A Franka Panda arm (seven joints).
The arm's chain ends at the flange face. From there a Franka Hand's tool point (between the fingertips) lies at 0.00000 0.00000 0.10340 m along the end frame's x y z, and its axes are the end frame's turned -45 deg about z.
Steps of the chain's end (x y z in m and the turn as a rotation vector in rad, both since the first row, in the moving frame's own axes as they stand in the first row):
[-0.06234, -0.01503, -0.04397, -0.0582, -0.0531, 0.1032]
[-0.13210, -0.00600, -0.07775, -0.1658, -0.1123, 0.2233]
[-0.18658, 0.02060, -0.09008, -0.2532, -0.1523, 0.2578]
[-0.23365, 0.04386, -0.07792, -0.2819, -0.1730, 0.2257]
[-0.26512, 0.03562, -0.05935, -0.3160, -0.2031, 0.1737]
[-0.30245, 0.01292, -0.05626, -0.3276, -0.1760, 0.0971]
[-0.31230, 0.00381, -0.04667, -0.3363, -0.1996, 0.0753]
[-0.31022, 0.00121, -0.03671, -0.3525, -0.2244, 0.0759]
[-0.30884, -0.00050, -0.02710, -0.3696, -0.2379, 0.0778]
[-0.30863, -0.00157, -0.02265, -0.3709, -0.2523, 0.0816]
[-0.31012, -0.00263, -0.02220, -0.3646, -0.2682, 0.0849]
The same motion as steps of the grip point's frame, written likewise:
[-0.04159, -0.05476, -0.04429, -0.0036, -0.0787, 0.1032]
[-0.10963, -0.09605, -0.07981, -0.0378, -0.1966, 0.2233]
[-0.17633, -0.11395, -0.09454, -0.0713, -0.2867, 0.2578]
[-0.22949, -0.13015, -0.08350, -0.0770, -0.3217, 0.2257]
[-0.25024, -0.15751, -0.06654, -0.0798, -0.3671, 0.1737]
[-0.25945, -0.19568, -0.06332, -0.1072, -0.3561, 0.0971]
[-0.26205, -0.20986, -0.05447, -0.0967, -0.3789, 0.0753]
[-0.26149, -0.21099, -0.04560, -0.0906, -0.4079, 0.0759]
[-0.26135, -0.21112, -0.03692, -0.0931, -0.4296, 0.0778]
[-0.26147, -0.21280, -0.03287, -0.0839, -0.4407, 0.0816]
[-0.26237, -0.21628, -0.03261, -0.0682, -0.4475, 0.0849]

